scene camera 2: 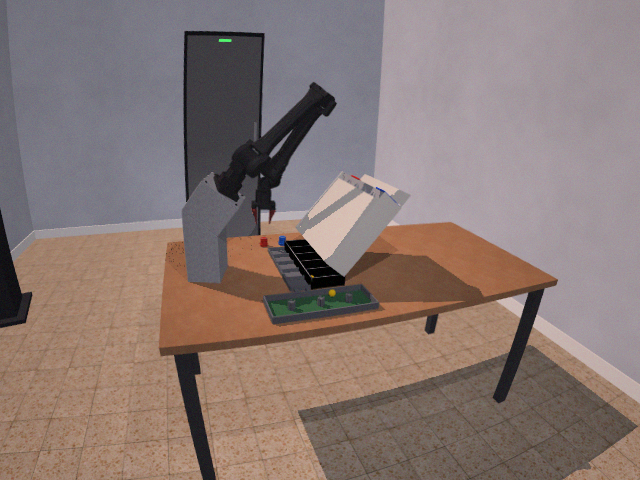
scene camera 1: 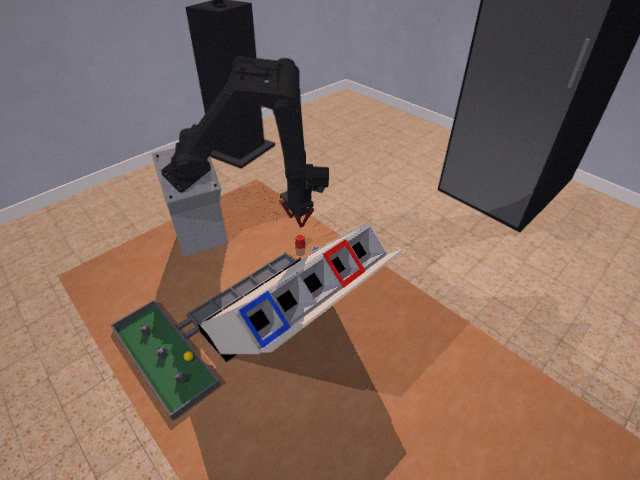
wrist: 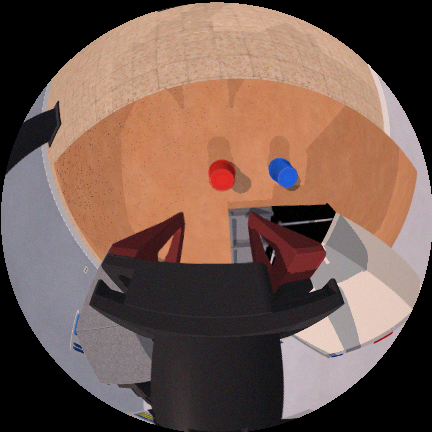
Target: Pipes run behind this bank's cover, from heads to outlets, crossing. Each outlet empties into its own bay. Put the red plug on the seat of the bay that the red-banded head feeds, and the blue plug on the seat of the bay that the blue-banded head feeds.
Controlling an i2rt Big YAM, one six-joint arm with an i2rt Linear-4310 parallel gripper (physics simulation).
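Places are measured from the arm's base along level axes (x ahead, y left, z up), in metres.
Pixels of known places: gripper, fingertip midpoint: [scene camera 2: 262, 223] [scene camera 1: 296, 222] [wrist: 215, 217]; arm's base, origin of the base link: [scene camera 2: 224, 189] [scene camera 1: 186, 170] [wrist: 140, 378].
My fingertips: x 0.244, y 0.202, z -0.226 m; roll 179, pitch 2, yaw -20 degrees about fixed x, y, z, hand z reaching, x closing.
For each thing: its top centre in the pictures, then the offset to it from my fingertips. "pt": a spot on its surface instead.
- red plug, middle of its top: [wrist: 221, 179] [scene camera 1: 300, 237] [scene camera 2: 263, 237] 0.007 m ahead, 0.005 m left, 0.069 m down
- blue plug, middle of its top: [wrist: 287, 177] [scene camera 2: 282, 236] 0.092 m ahead, 0.016 m right, 0.069 m down
- red band, surface spot: [scene camera 1: 334, 269] pt 0.320 m ahead, 0.297 m right, 0.215 m up
- blue band, surface spot: [scene camera 1: 252, 329] pt 0.268 m ahead, 0.516 m right, 0.212 m up
- green-floored tray, middle of its top: [scene camera 1: 169, 344] [scene camera 2: 318, 294] 0.050 m back, 0.542 m right, 0.078 m down
The red plug [scene camera 1: 299, 241] [scene camera 2: 263, 241] [wrist: 221, 176] stands upright on the table near the bank's far end. The blue plug [scene camera 1: 315, 250] [scene camera 2: 282, 240] [wrist: 284, 173] stands beside it, mostly hidden by the bank in scene camera 1. My gripper [scene camera 1: 298, 219] [scene camera 2: 263, 222] [wrist: 215, 217] is partly open and empty, pointing down above the red plug. The bank's pale cover [scene camera 1: 230, 330] [scene camera 2: 330, 222] [wrist: 370, 295] hides the pipes. A red band [scene camera 1: 334, 269] frames the second head from the far end; a blue band [scene camera 1: 252, 329] frames the nearest head. Grey seat compartments [scene camera 2: 270, 249] [wrist: 231, 225] line dark bays.
A green-floored tray [scene camera 1: 136, 357] [scene camera 2: 268, 310] with several grey posts and a yellow ball [scene camera 1: 188, 356] [scene camera 2: 331, 292] lies at the bank's near end. Another yellow ball [scene camera 2: 312, 276] shows in the nearest dark bay. The tilted cover rises high beside the plugs.
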